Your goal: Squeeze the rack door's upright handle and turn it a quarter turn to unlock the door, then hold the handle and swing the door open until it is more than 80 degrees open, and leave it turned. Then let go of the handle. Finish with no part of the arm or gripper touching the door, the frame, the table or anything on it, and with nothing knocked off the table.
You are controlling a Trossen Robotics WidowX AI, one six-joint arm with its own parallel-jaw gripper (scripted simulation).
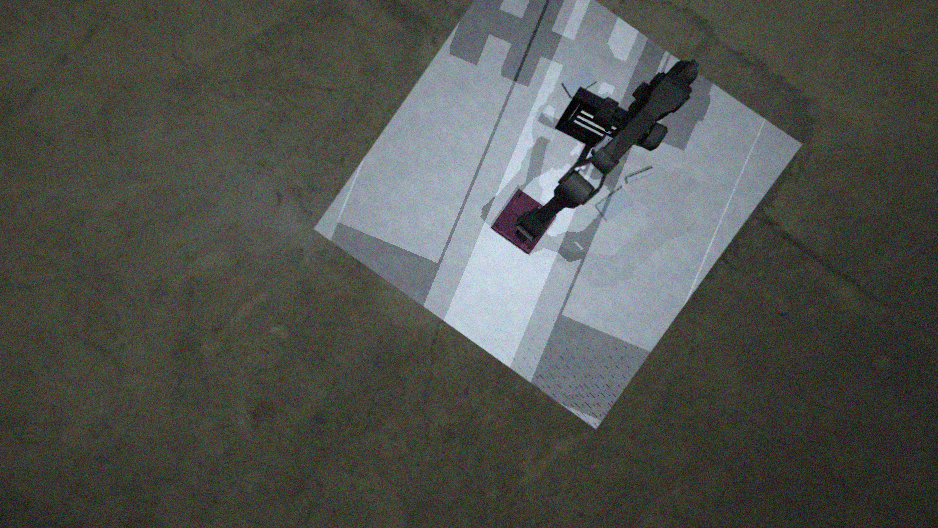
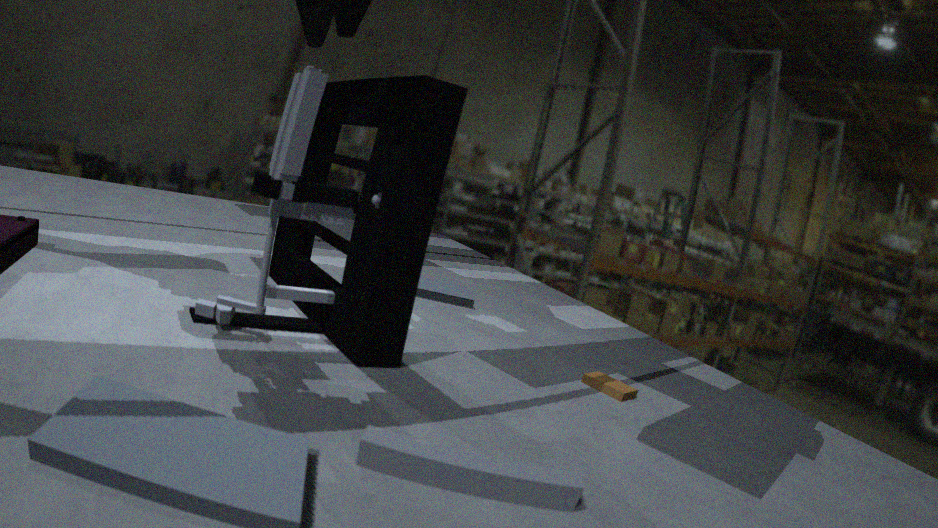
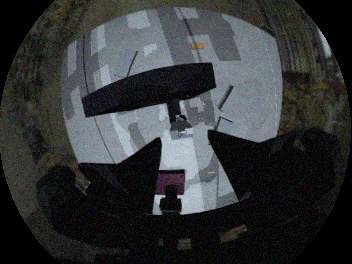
Scene:
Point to an orange block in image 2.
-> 614,388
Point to a black rack frame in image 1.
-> At 583,97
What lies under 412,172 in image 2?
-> A black rack frame.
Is my gripper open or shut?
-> Open.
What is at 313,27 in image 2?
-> My gripper.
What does my gripper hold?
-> Nothing.

